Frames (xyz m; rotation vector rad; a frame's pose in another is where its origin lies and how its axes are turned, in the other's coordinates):
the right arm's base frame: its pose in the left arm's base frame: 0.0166 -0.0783 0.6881 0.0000 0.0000 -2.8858
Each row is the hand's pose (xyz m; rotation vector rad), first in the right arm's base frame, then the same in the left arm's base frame.
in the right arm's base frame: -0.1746 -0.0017 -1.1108 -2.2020 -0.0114 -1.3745
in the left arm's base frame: 0.1851 -0.0325 -0.4227 0.2654 -1.9830 0.8140
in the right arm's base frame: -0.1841 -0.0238 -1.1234 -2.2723 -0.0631 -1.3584
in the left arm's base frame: 0.1887 -0.0087 -0.4353 0.3173 -2.0222 0.7517
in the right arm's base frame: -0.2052 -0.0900 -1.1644 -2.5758 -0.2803 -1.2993
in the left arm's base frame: 0.1924 0.0607 -0.4763 0.5192 -2.1564 0.4424
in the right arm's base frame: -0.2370 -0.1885 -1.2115 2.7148 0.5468 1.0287
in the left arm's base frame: 0.1982 0.1640 -0.5234 0.7736 -2.2833 -0.1255
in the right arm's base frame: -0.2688 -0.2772 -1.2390 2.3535 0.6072 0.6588
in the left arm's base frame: 0.2065 0.2579 -0.5509 0.9117 -2.2801 -0.7281
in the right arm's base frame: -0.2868 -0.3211 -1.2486 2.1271 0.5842 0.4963
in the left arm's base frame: 0.2128 0.3049 -0.5605 0.9261 -2.2156 -1.0813
